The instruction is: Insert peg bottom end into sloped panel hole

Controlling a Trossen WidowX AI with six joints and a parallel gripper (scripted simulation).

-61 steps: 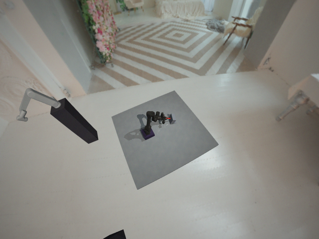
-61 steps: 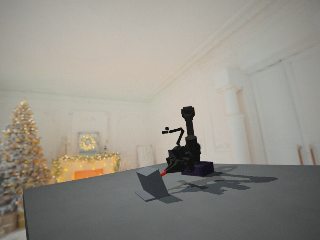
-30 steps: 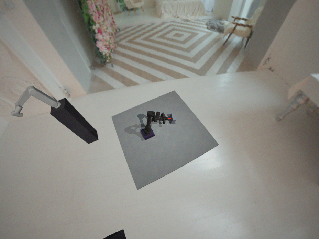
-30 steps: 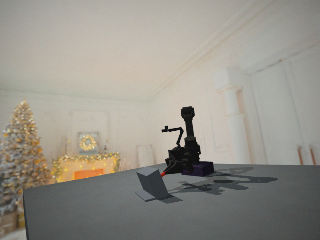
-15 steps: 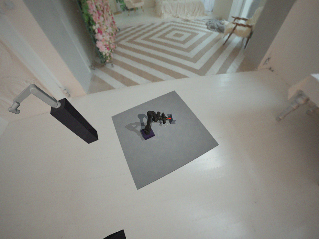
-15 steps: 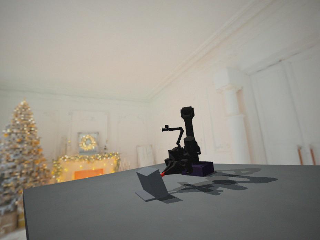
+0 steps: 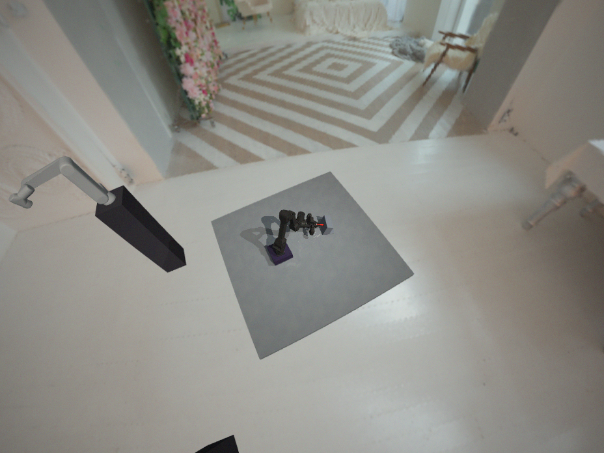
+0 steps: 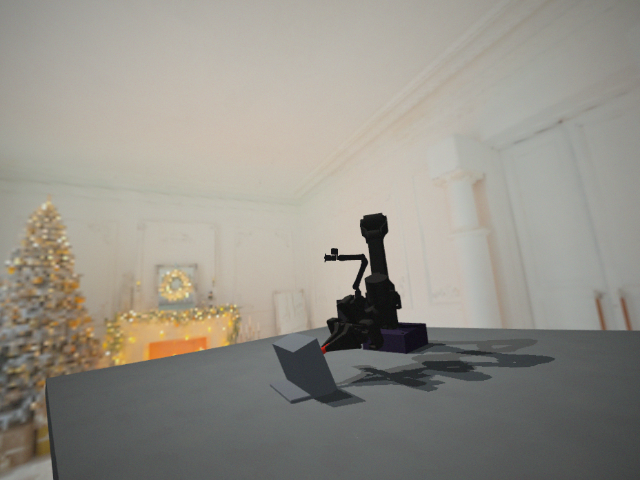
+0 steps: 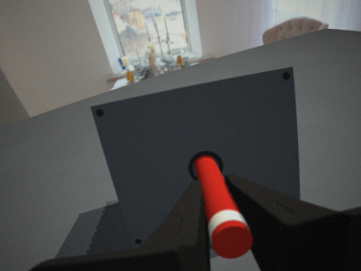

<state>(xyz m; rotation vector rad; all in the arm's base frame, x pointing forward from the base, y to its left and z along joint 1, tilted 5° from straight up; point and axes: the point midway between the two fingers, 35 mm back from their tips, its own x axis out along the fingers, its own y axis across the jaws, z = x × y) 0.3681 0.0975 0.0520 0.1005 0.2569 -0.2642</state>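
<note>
My gripper tip is now 5 cm short of the grey sloped panel, 2 cm above it and 1 cm to the left of it. The rest, counted from my gripper tip: round red peg 1 cm behind.
</note>
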